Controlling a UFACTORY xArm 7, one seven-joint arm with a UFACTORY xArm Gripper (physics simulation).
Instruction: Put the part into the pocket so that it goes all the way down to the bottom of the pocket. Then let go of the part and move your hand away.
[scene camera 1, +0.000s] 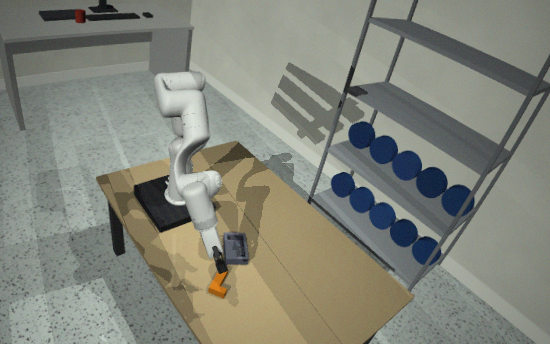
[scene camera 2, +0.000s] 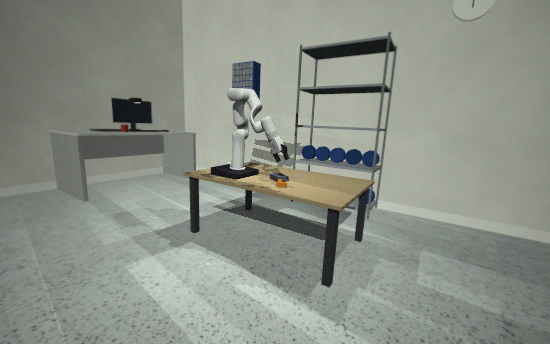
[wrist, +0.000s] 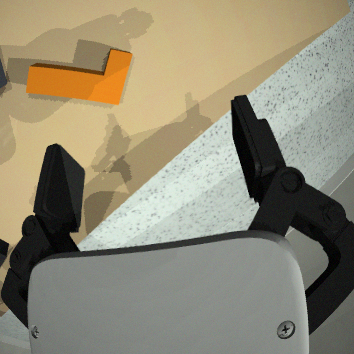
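Where they show: gripper, fingertip midpoint: (scene camera 1: 220, 263) (scene camera 2: 283, 160) (wrist: 144, 135); arm's base, link origin: (scene camera 1: 179, 195) (scene camera 2: 237, 168).
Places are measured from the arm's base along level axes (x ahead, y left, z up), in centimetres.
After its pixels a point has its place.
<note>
The orange L-shaped part (scene camera 1: 217, 289) {x 46.4, y -20.0, z -1.7 cm} (scene camera 2: 282, 184) {x 46.8, y -20.5, z -2.8 cm} (wrist: 75, 84) {x 43.2, y -16.2, z -1.7 cm} lies flat on the table, outside the pocket. The grey block with the pocket (scene camera 1: 236, 260) (scene camera 2: 279, 177) stands beside it, nearer the arm's base; a dark corner of the block (wrist: 2, 76) {x 39.1, y -7.3, z -3.8 cm} shows at the left edge of the wrist view. My gripper (scene camera 1: 221, 269) {x 46.2, y -20.2, z 12.9 cm} (scene camera 2: 283, 158) {x 46.2, y -20.2, z 12.9 cm} (wrist: 144, 135) {x 46.2, y -20.2, z 12.9 cm} is open and empty. It hangs well above the table, tilted, near the part and the block. In the wrist view the part lies at the upper left, not between the fingers. The pocket's inside is partly in shadow.
The arm's black base plate (scene camera 1: 150, 207) {x -1.2, y -14.3, z -0.4 cm} (scene camera 2: 220, 171) {x -6.1, y -14.4, z -1.1 cm} sits at the table's far end. A metal shelf rack (scene camera 1: 320, 172) (scene camera 2: 298, 100) with blue discs stands behind the table. A grey desk (scene camera 1: 170, 52) (scene camera 2: 70, 165) stands farther back. The table's edge (wrist: 295, 59) crosses the wrist view diagonally.
</note>
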